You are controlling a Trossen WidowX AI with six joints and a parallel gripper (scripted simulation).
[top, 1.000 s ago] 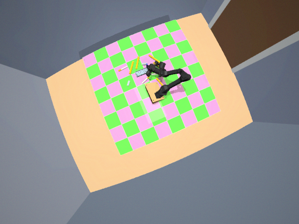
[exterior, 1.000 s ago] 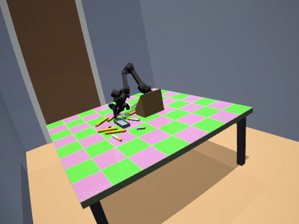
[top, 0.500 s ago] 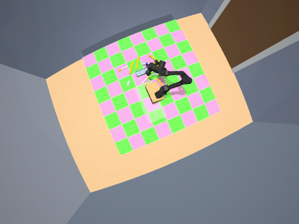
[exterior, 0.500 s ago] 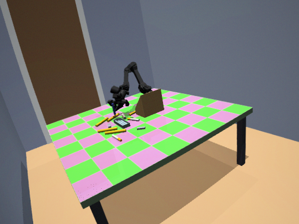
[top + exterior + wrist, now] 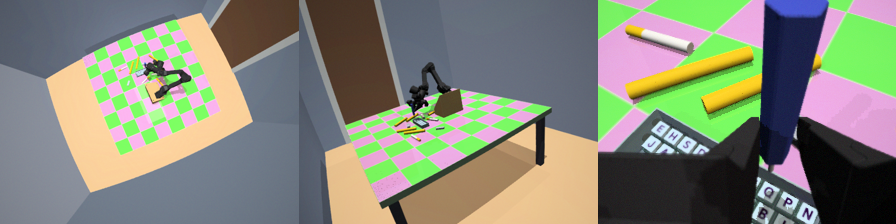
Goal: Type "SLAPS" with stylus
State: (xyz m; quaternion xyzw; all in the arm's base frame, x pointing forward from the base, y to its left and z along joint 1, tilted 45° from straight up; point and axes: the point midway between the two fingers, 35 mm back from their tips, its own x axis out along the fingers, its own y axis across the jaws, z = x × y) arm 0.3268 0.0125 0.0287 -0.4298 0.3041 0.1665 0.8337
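Right now the grey block is 6 cm ahead of my gripper tip, 1 cm to the right of it and 10 cm below it. The rest, counted from my gripper tip: blue stylus 2 cm below.
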